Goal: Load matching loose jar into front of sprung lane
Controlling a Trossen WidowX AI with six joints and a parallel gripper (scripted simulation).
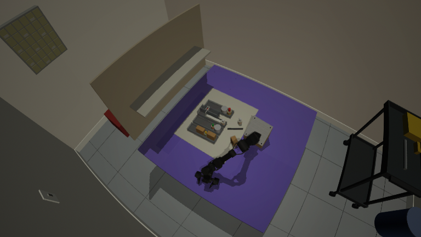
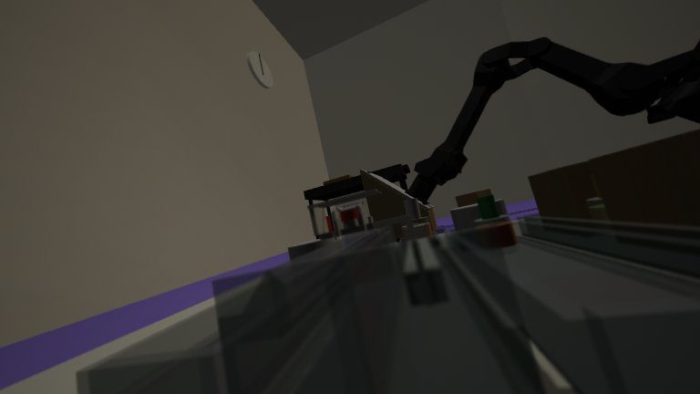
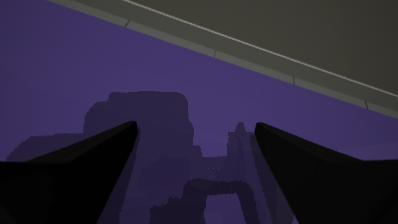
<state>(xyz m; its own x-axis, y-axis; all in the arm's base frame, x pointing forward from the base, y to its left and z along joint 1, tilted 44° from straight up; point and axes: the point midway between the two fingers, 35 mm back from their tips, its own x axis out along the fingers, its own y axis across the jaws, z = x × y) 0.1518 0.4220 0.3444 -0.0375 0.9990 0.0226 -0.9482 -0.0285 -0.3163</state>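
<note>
My gripper tip is 58 cm to the left of the black bar and 6 cm short of it. Round my gripper tip: cardboard box (46 cm to the right, 3 cm above, 1 cm ahead).
</note>
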